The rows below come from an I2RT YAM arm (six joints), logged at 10 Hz.
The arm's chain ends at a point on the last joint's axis. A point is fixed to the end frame.
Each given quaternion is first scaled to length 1.
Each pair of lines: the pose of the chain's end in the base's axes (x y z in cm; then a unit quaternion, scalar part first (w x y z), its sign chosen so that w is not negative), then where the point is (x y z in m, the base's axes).
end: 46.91 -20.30 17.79 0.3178 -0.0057 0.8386 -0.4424
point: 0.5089 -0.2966 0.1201
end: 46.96 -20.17 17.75 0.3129 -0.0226 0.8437 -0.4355
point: 0.5105 -0.2938 0.1181
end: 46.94 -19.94 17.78 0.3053 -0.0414 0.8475 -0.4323
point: 0.5108 -0.2906 0.1174
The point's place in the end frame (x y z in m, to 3 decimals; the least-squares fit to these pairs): 0.026 -0.003 0.114
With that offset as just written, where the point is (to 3 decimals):
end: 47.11 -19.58 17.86 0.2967 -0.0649 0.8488 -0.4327
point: 0.513 -0.287 0.118
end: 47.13 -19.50 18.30 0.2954 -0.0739 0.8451 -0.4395
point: 0.514 -0.287 0.124
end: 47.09 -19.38 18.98 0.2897 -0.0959 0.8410 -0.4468
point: 0.515 -0.286 0.132
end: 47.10 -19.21 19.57 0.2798 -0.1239 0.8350 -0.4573
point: 0.516 -0.285 0.141
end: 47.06 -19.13 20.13 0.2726 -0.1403 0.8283 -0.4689
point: 0.516 -0.285 0.149
